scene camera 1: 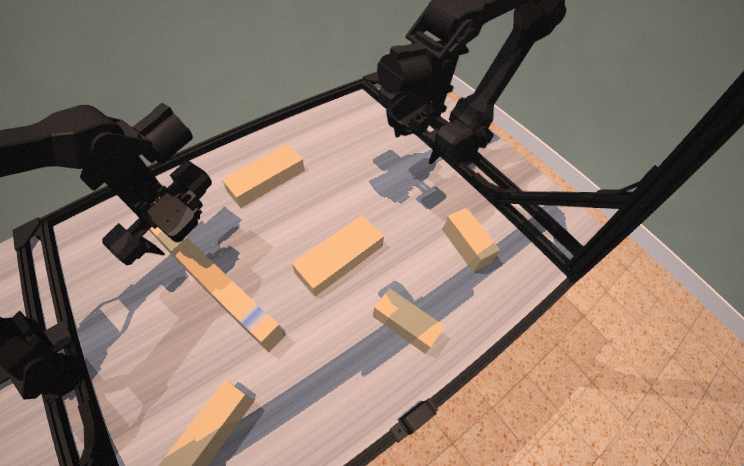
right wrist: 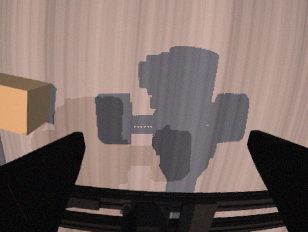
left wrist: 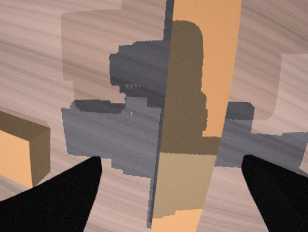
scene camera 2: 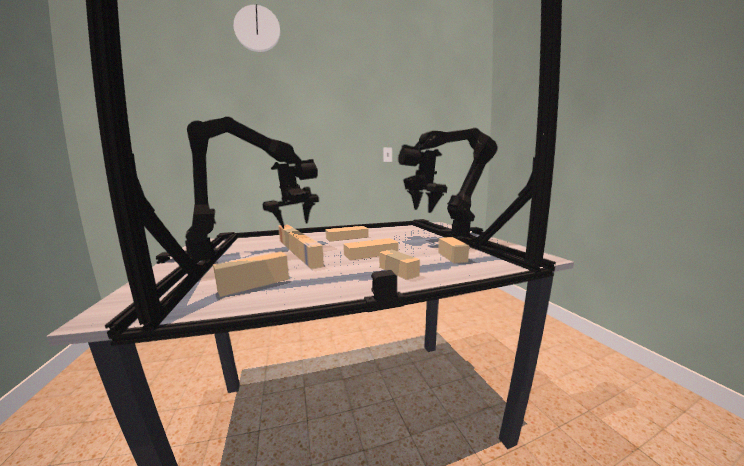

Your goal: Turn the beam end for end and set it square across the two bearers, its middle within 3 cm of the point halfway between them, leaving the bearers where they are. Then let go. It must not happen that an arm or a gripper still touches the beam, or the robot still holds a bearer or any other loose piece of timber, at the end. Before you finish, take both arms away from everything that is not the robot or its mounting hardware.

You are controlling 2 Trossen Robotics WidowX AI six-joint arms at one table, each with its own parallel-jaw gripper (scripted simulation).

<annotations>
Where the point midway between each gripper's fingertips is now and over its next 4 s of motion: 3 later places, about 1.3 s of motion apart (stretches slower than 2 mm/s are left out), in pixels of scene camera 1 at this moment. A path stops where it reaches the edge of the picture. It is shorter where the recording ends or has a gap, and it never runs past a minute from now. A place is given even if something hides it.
My left gripper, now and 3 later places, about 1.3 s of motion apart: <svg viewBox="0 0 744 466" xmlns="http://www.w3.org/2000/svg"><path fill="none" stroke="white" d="M180 235L189 256L176 255L169 239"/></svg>
My right gripper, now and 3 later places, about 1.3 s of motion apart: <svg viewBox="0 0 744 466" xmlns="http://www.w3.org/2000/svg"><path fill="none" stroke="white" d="M414 149L412 149L374 165L334 178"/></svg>
</annotations>
